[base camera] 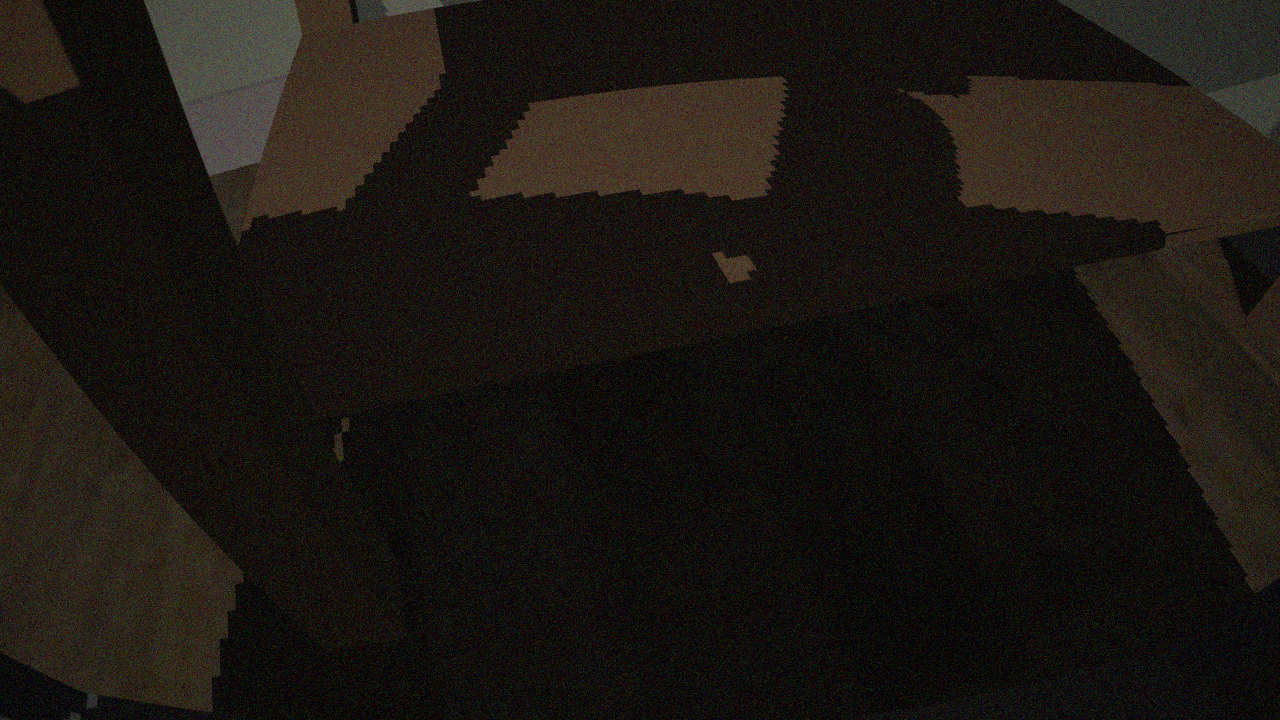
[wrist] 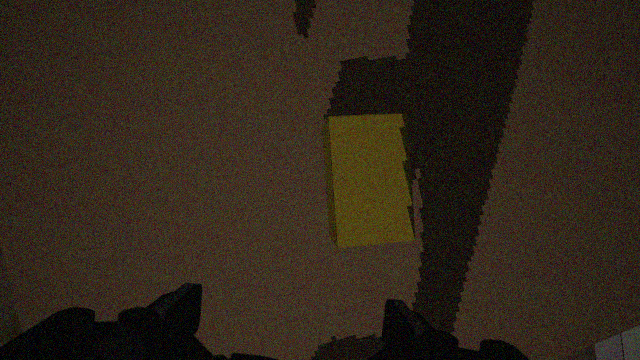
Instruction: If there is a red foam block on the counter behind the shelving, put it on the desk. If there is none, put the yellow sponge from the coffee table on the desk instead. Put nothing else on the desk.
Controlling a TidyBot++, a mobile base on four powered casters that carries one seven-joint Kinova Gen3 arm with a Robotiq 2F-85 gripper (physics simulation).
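Places are measured from the arm's base along level axes (x back, y left, z down), in metres.
Where they show: gripper, fingertip midpoint: (wrist: 292, 312).
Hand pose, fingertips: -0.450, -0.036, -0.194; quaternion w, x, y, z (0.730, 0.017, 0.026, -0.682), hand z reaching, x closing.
Observation:
Each offset is from my fingertips to the top centre of the thing, as dx, dy, dz. "pt": to the spot under its first point. Level surfaces: height alone.
A yellow sponge {-0.064, -0.062, +0.095} (wrist: 370, 180), a flat rectangular block, lies on a brown surface {dz +0.140} (wrist: 150, 150) a little right of the middle of the wrist view. A shadow edge runs along its right side. My gripper (wrist: 292, 312) is open, with its two dark fingers at the bottom of the wrist view. The sponge is ahead of the fingers and towards the right finger, apart from both. The sponge and the gripper cannot be made out in the dark base camera view. No red foam block can be made out in either view.
In the base camera view, a brown board top {dz +0.440} (base camera: 644, 134) with dark shadows crosses the upper part. Wood-grained floor {dz +0.590} (base camera: 89, 501) shows at the left and right. A pale tiled patch {pt +0.344, -0.836, +0.518} (wrist: 617, 347) is at the wrist view's bottom right corner.

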